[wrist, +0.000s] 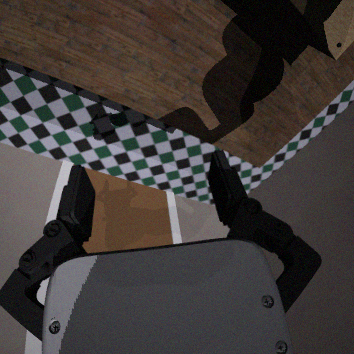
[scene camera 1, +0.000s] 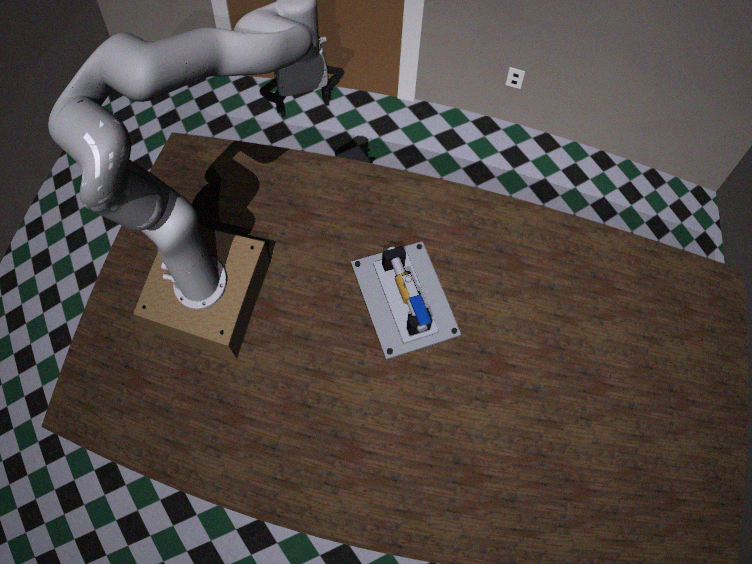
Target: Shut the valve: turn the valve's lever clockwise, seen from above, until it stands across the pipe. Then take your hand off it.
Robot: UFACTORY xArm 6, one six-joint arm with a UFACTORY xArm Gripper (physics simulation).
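Note:
The valve's blue lever [scene camera 1: 420, 309] lies along the pipe in the scene view, over its lower right half and pointing to the near black support. The yellow valve part [scene camera 1: 402, 287] is at the middle of the pipe [scene camera 1: 397, 265], which runs between two black supports on a light grey plate [scene camera 1: 371, 307]. My gripper [scene camera 1: 304, 106] [wrist: 149, 170] is open and empty. It is high up beyond the table's far edge, well away from the valve and touching nothing. The valve does not show in the wrist view.
The wooden table [scene camera 1: 546, 388] [wrist: 125, 60] carries the valve plate near its middle. The arm's wooden base block [scene camera 1: 242, 267] [wrist: 345, 30] stands left of the plate. Beyond the far edge are the checkered floor [scene camera 1: 449, 130], a brown door [scene camera 1: 370, 42] and a wall with an outlet [scene camera 1: 515, 77].

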